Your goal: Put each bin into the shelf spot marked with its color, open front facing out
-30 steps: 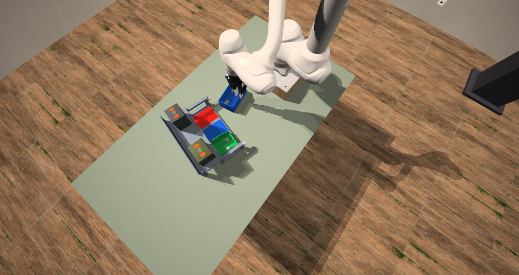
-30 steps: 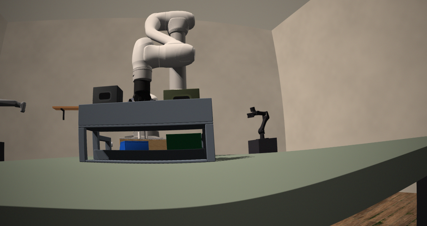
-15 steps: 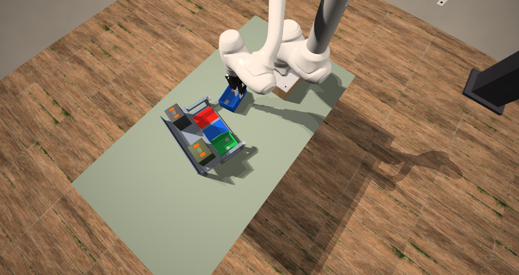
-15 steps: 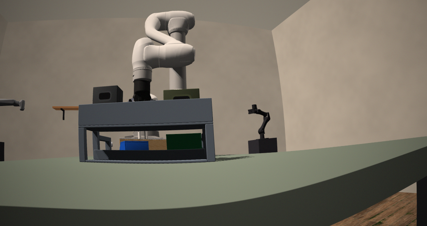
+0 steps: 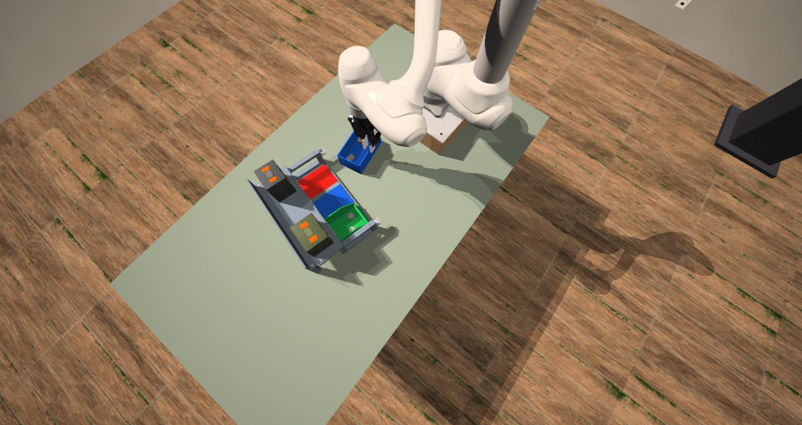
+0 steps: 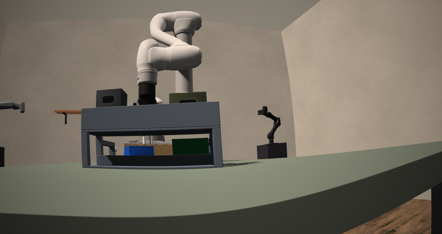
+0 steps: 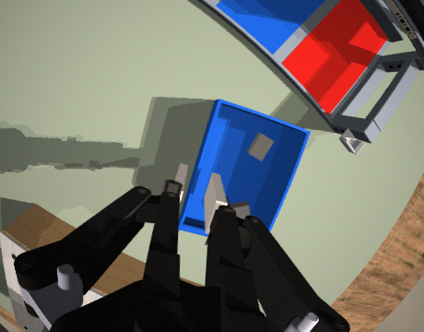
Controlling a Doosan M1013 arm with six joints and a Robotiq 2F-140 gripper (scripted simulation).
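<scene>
Right now my hand is 50 mm to the left of the blue bin and 80 mm above it. Also, from my hand: black box (330 mm ahead, 140 mm to the right, 40 mm above); then olive box (390 mm ahead, 90 mm to the left, 30 mm above); then green bin (290 mm ahead, 110 mm to the left, 80 mm below).
</scene>
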